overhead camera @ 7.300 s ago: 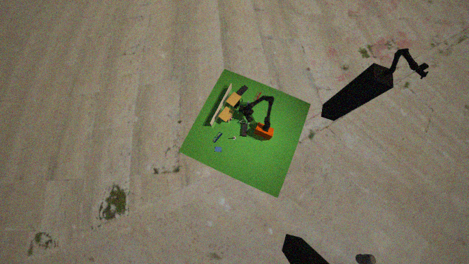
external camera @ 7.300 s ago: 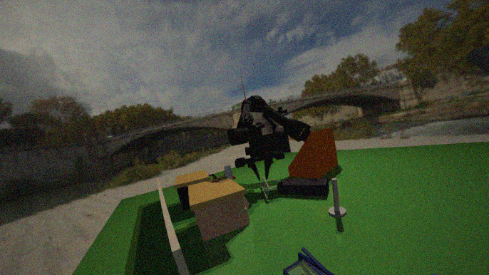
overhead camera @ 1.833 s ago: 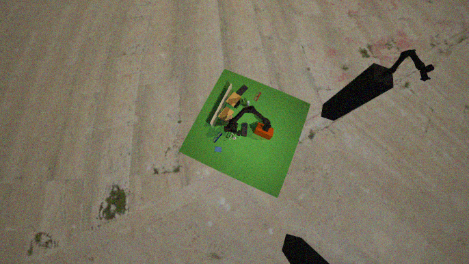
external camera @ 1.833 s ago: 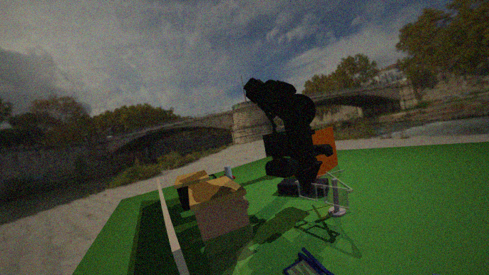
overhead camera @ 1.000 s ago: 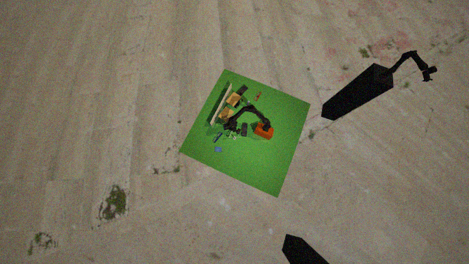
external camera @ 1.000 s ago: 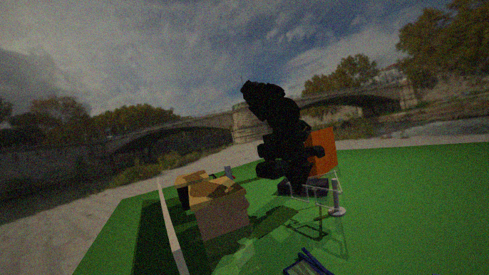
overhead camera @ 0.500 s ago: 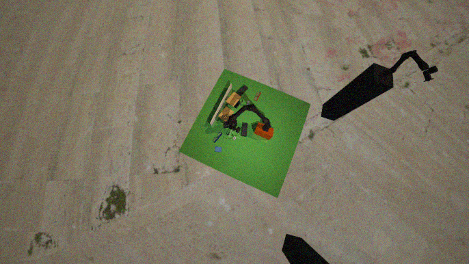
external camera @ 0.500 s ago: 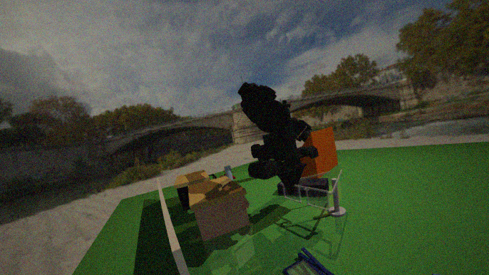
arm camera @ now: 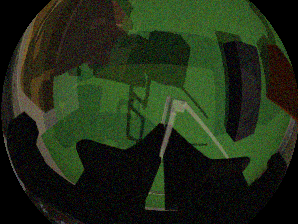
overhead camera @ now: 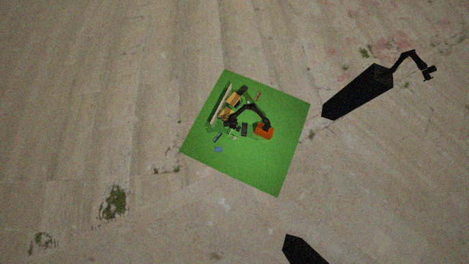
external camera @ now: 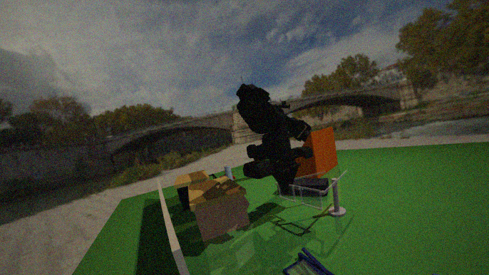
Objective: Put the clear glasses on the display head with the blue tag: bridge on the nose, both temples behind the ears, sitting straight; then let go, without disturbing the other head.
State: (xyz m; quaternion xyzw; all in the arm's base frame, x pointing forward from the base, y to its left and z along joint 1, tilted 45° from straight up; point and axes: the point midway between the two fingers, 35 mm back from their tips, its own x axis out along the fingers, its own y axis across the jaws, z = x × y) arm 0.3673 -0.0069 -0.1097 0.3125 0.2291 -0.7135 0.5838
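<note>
Now: gripper tip 5 cm past the grey peg, 10 cm to the right of it and 4 cm above it. The rest, counted from my gripper tip: small blue square (9 cm ahead, 29 cm to the left, 6 cm below); pale strip (23 cm ahead, 26 cm to the right, 1 cm below); display head (10 cm ahead, 12 cm to the right).
</note>
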